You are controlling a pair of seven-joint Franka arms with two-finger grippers.
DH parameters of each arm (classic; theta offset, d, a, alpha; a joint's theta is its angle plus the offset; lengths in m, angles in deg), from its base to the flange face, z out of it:
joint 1: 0 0.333 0 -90
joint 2: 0 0 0 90
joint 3: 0 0.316 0.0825 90
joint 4: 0 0 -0.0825 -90
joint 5: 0 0.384 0 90
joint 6: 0 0 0.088 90
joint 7: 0 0.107 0 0
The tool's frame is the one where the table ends.
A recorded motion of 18 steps. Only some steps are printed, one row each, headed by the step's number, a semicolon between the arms.
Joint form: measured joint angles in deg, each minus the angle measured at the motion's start. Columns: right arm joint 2, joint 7, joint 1, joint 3, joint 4, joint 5, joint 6; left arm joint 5, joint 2, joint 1, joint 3, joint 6, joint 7, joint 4.
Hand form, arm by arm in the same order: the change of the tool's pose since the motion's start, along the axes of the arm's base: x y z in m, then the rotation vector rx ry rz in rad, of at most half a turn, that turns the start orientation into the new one. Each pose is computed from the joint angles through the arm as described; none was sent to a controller.
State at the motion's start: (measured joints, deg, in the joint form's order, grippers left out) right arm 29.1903 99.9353 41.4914 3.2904 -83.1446 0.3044 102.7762; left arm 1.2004 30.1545 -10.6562 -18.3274 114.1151 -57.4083 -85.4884
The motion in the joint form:
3: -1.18 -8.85 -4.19 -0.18 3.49 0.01 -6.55; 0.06 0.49 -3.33 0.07 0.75 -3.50 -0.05
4: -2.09 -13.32 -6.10 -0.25 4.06 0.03 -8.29; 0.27 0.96 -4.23 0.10 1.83 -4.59 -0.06
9: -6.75 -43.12 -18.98 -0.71 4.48 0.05 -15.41; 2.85 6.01 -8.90 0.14 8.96 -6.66 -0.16
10: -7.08 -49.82 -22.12 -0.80 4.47 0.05 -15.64; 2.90 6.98 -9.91 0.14 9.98 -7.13 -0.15
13: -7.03 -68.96 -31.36 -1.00 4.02 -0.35 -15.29; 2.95 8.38 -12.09 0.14 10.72 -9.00 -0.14
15: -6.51 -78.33 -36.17 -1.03 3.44 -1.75 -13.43; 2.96 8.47 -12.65 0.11 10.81 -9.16 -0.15
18: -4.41 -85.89 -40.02 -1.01 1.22 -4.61 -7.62; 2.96 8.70 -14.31 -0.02 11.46 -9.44 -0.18
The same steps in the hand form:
3: 0.0314 -0.0415 0.0340 0.0004 0.0381 0.0779; -0.0169 -0.0358 -0.0051 0.0016 0.0045 0.0047
4: 0.0432 -0.0617 0.0473 0.0100 0.0487 0.1206; -0.0199 -0.0458 -0.0092 -0.0016 -0.0030 0.0093
9: 0.1021 -0.2042 0.0966 0.0881 0.1192 0.4006; -0.0370 -0.0986 -0.0593 -0.0100 -0.0397 -0.0405
10: 0.1151 -0.2381 0.1000 0.1121 0.1234 0.4593; -0.0429 -0.1097 -0.0693 -0.0142 -0.0376 -0.0481
13: 0.1460 -0.3406 0.0962 0.1745 0.1343 0.6239; -0.0586 -0.1320 -0.0849 -0.0118 -0.0211 -0.0525
15: 0.1595 -0.3967 0.0877 0.1821 0.1261 0.7054; -0.0630 -0.1378 -0.0859 -0.0122 -0.0203 -0.0598
18: 0.1751 -0.4441 0.0525 0.1550 0.1170 0.7842; -0.0762 -0.1555 -0.0876 -0.0188 -0.0235 -0.0842

